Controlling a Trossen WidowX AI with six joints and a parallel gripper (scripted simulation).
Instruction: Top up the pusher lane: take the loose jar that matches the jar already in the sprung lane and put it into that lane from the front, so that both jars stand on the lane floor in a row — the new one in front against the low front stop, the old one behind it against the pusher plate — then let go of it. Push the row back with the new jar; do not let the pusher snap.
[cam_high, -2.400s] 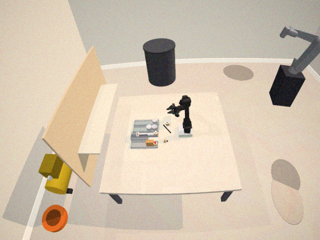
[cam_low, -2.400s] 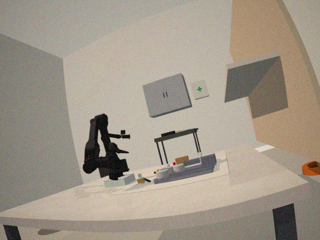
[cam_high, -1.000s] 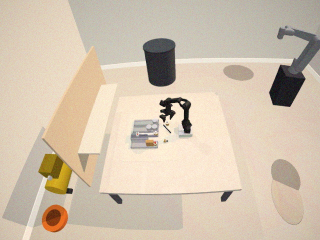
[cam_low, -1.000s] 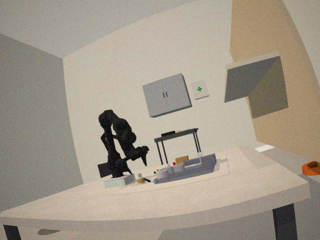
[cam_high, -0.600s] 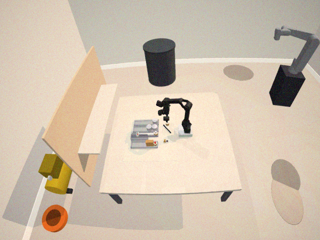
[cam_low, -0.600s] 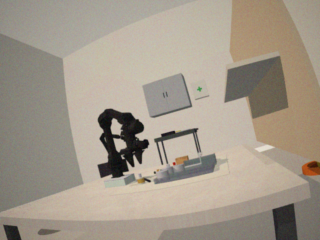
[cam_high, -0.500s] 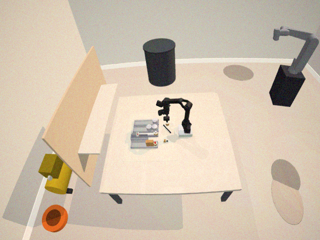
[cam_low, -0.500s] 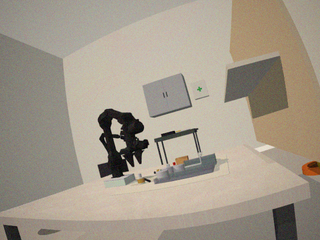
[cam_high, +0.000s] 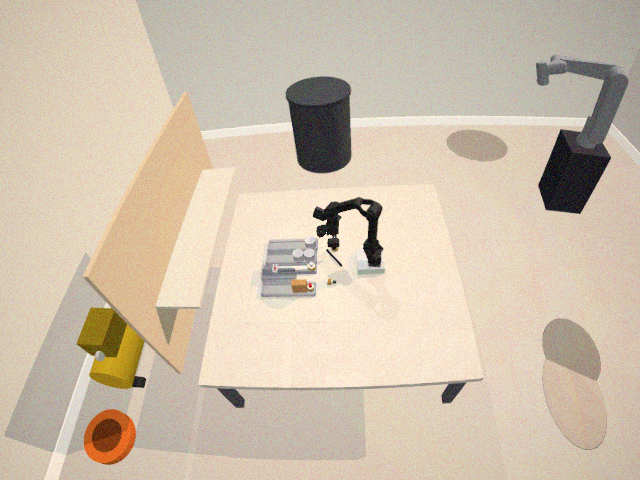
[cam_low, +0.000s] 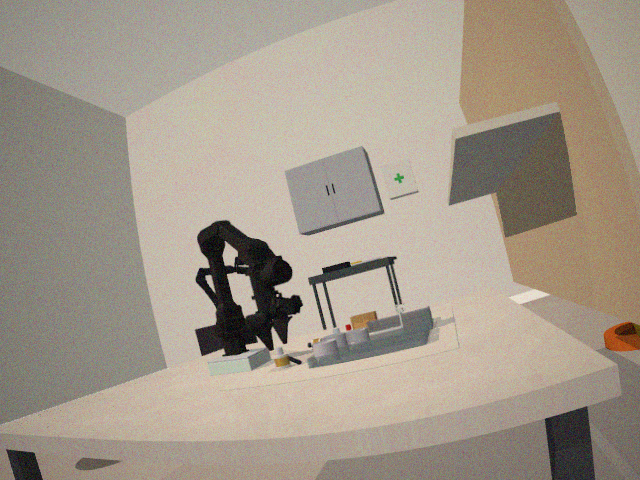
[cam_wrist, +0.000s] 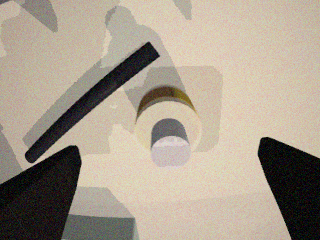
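My gripper tip is 10 mm past the black stick, 60 mm to the right of it and 50 mm above it. Also, from my gripper tip: pusher plate: 190 mm ahead, 200 mm to the left, 10 mm below; then small jar: 30 mm behind, 230 mm to the left, 40 mm below; then grey lane unit: 240 mm ahead, 210 mm to the left, 40 mm below.
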